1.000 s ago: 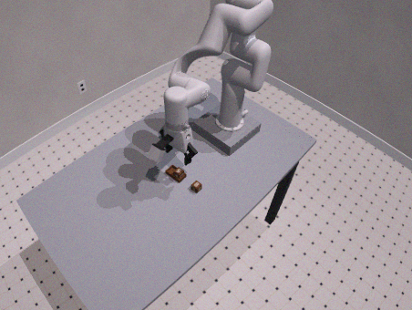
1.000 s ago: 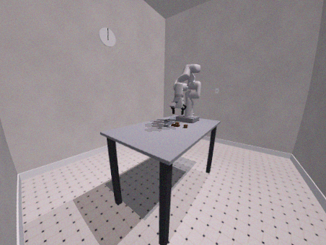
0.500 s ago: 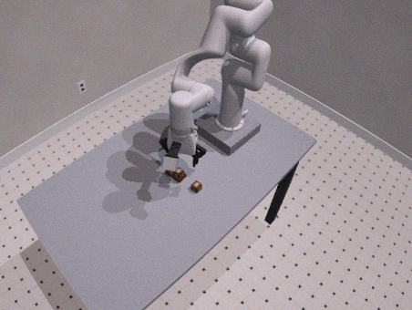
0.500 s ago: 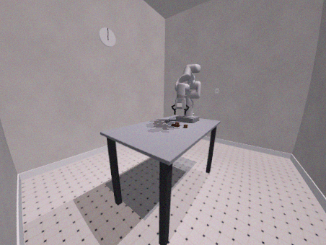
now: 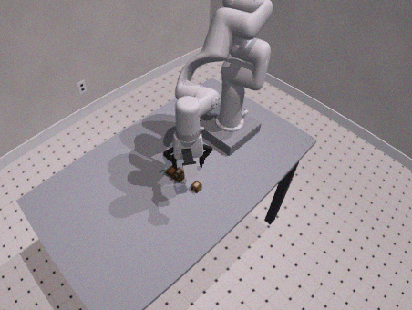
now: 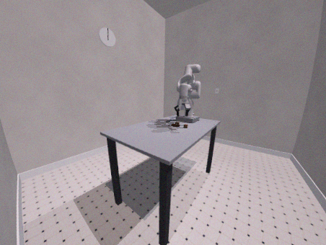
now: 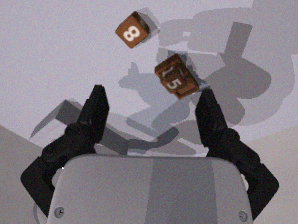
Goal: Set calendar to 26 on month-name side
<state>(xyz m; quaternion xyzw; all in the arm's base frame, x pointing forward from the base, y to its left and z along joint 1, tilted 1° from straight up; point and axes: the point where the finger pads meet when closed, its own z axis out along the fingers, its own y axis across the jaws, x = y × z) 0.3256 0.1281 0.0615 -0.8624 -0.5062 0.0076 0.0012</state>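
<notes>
Right now the brown cube is 100 mm below my hand, 40 mm to the left of it and 10 mm behind it. Also, from my hand: brown wooden tray: 110 mm below, 70 mm to the right, 10 mm ahead.
</notes>
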